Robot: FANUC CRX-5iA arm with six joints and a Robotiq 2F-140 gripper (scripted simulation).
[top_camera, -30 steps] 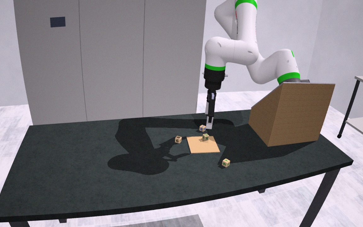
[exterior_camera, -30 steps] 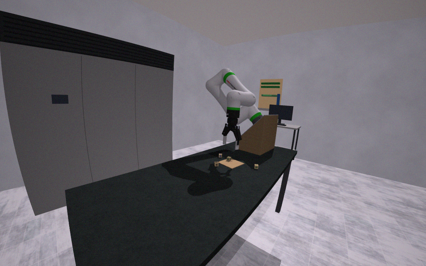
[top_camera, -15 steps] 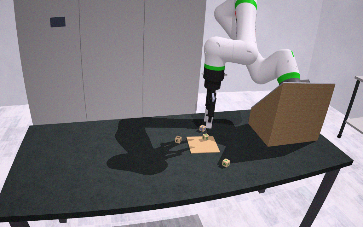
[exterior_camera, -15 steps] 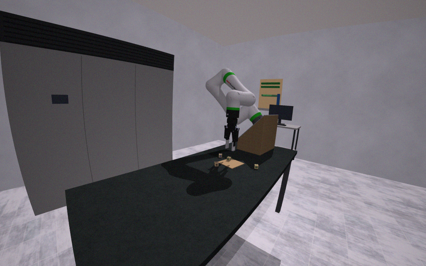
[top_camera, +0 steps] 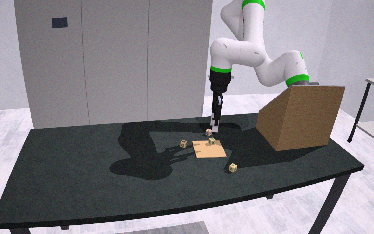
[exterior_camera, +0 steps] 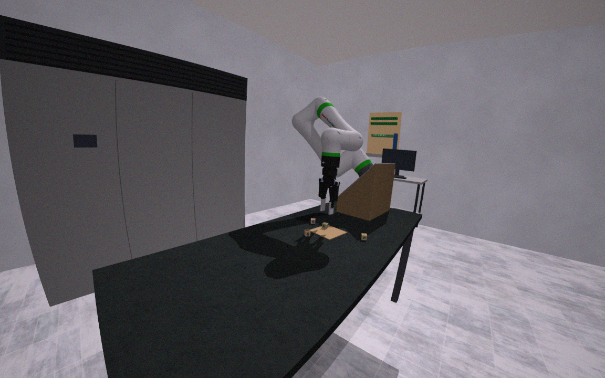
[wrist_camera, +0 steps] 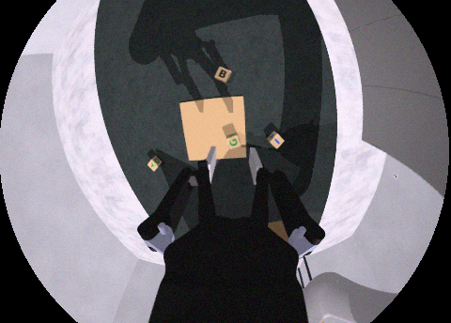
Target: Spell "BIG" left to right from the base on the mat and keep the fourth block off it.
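The tan mat lies 2 cm ahead of my hand, 4 cm to the left of it and 12 cm below it.
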